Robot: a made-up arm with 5 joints.
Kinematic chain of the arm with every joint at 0, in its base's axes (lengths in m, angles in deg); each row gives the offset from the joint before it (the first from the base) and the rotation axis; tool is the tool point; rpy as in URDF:
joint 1: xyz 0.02 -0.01 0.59 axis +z
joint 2: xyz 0.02 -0.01 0 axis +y
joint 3: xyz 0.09 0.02 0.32 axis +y
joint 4: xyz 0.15 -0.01 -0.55 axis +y
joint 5: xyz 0.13 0 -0.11 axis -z
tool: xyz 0 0.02 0.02 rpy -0.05 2.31 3.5
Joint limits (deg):
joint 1: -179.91..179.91
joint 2: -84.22..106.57
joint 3: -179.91..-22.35
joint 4: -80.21..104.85
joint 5: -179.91..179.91
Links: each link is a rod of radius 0.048 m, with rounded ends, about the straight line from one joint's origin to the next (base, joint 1, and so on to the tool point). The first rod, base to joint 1, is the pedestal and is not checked.
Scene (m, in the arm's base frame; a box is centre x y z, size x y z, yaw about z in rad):
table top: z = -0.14
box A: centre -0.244 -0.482 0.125 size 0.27 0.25 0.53 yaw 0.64
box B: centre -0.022 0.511 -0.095 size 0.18 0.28 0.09 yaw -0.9
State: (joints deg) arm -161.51 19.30 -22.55 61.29 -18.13
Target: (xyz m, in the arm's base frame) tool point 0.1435 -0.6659 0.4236
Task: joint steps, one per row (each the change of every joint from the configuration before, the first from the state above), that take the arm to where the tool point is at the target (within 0.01 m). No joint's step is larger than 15 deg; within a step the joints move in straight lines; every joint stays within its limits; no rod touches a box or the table.
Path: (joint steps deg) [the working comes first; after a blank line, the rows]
Joints at the target: -80.98 4.25 -41.02 57.44 -17.22
Straight joint move there: touches box A.

1: 3.16 -13.55 0.05 0.67 4.73
2: 3.16 -13.56 0.05 0.66 4.73
3: 3.15 -13.55 0.05 0.67 4.73
4: 3.16 -13.55 0.05 0.67 4.72
5: 13.58 7.83 -3.73 -1.30 -3.60
6: 13.58 7.83 -3.74 -1.31 -3.60
7: 13.58 7.84 -3.73 -1.30 -3.60
8: 13.58 7.83 -3.74 -1.30 -3.60
9: 13.58 7.83 -3.73 -1.31 -3.60

